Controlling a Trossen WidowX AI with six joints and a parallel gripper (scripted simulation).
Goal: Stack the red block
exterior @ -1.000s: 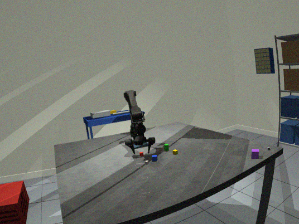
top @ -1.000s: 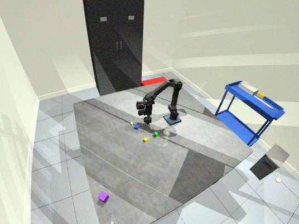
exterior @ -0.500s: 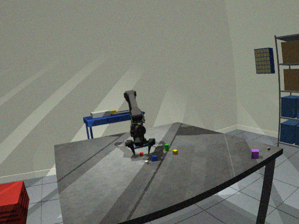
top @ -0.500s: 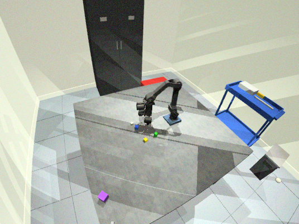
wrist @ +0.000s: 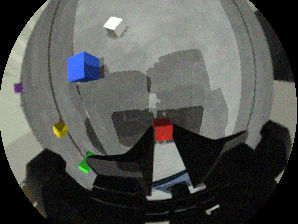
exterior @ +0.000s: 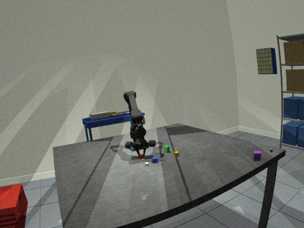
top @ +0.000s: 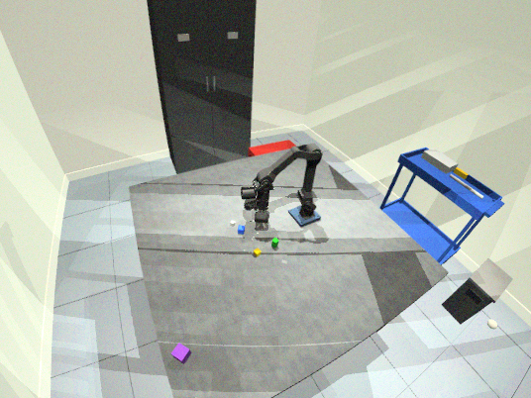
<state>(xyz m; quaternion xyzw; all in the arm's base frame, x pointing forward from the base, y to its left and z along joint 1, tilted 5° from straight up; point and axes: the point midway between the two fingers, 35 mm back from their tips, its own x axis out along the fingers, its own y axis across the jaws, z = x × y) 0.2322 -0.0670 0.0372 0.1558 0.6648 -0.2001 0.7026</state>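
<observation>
Now: the yellow cube 190 mm to the left of my gripper tip and 110 mm ahead of it. The rest, counted from my gripper tip: red block: right at my gripper tip; then small white cube: 140 mm ahead, 30 mm to the right; then blue cube: 120 mm ahead, 30 mm to the left, 10 mm above.
</observation>
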